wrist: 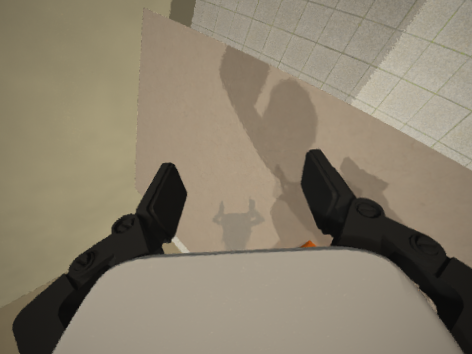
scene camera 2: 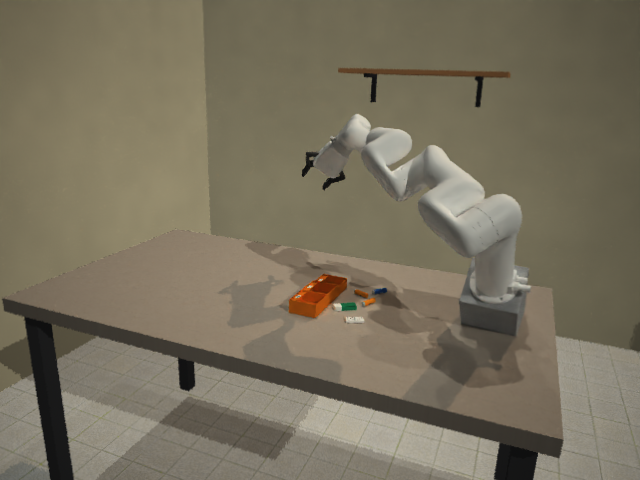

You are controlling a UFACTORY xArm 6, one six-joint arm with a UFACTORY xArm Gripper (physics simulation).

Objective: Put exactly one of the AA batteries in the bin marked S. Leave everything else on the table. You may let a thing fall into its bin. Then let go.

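Pixels of known places: gripper, between the fingertips: (wrist: 240, 173) (scene camera 2: 313, 181); arm's base, origin of its link: (scene camera 2: 494, 284).
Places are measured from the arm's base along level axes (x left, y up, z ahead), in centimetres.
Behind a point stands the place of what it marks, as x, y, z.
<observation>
An orange tray (scene camera 2: 303, 308) @(18.2, -11.6, 48.0) with three bins in a row stands on the table; its white labels are too small to read. A corner of the tray (wrist: 309, 244) @(-6.6, -12.5, 54.2) shows in the wrist view. To its right lie two small orange cylinders, one (scene camera 2: 360, 292) @(-3.3, -12.6, 39.6) farther back and one (scene camera 2: 368, 302) @(1.9, -12.8, 34.7) nearer, and a blue cylinder (scene camera 2: 379, 290) @(-8.1, -12.6, 35.1). They look like batteries; their sizes and types cannot be told. The bins' floors are partly hidden by their walls. My gripper (scene camera 2: 314, 181) @(-27.7, 15.3, 70.8) (wrist: 240, 173) @(-27.7, 15.3, 70.8) is open and empty, high above the table and the tray.
A green and white block (scene camera 2: 344, 306) @(8.9, -12.5, 39.4) lies just right of the tray, and a small white block (scene camera 2: 354, 320) @(14.8, -13.0, 33.5) lies nearer the table's front edge. The arm's grey base (scene camera 2: 488, 315) @(3.9, -7.5, -0.2) stands at the table's right end. A wooden shelf (scene camera 2: 423, 72) is on the back wall.
</observation>
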